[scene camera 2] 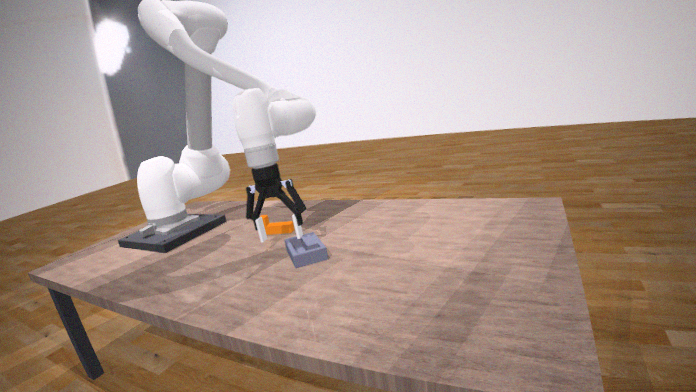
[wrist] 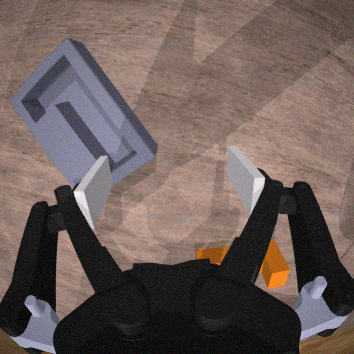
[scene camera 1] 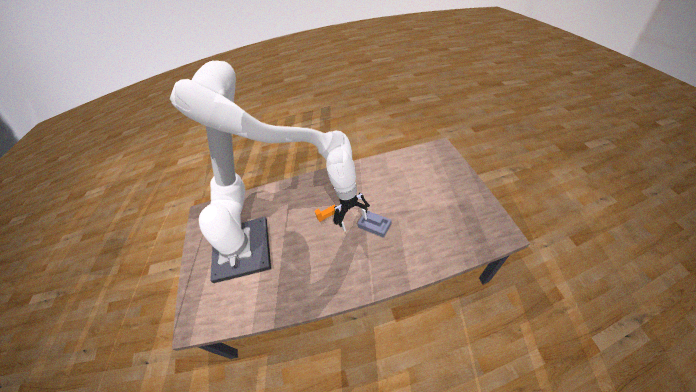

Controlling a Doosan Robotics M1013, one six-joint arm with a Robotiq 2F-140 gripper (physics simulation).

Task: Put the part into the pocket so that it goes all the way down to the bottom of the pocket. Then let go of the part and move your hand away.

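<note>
The orange L-shaped part lies on the table on the robot-base side of the gripper. In the wrist view it is partly hidden behind the gripper's body and finger linkage. The blue-grey block with the L-shaped pocket sits on the table on the other side, and its pocket is empty. My gripper points down above the table between them, open, with no object between its pale fingertips. One fingertip overlaps the near edge of the block in the views; whether they touch is unclear.
The wooden table carries the arm's dark base plate at one end. The arm's links reach over the table from there. Shadows of the arm fall across the table top.
</note>
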